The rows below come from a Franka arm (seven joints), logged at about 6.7 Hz.
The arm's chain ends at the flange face. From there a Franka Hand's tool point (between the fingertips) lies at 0.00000 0.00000 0.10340 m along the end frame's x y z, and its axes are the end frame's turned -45 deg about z.
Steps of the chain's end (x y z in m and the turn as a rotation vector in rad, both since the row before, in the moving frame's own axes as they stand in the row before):
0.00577 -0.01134 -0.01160 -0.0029 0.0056 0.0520
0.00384 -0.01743 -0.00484 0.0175 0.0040 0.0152
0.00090 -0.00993 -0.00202 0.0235 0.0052 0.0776
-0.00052 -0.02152 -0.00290 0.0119 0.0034 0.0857
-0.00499 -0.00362 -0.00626 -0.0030 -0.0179 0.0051
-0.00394 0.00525 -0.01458 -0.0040 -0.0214 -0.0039
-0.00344 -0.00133 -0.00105 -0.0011 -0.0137 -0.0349
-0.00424 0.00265 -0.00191 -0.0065 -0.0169 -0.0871
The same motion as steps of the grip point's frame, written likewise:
0.01228 -0.00331 -0.01160 -0.0060 0.0019 0.0520
0.01662 -0.01058 -0.00486 0.0095 0.0152 0.0152
0.00981 -0.00764 -0.00205 0.0129 0.0203 0.0776
0.01599 -0.01616 -0.00291 0.0060 0.0108 0.0857
-0.00249 -0.00718 -0.00628 0.0105 -0.0148 0.0051
-0.00836 -0.00034 -0.01460 0.0123 -0.0180 -0.0039
-0.00259 -0.00428 -0.00106 0.0089 -0.0105 -0.0349
-0.00661 -0.00181 -0.00193 0.0074 -0.0165 -0.0871

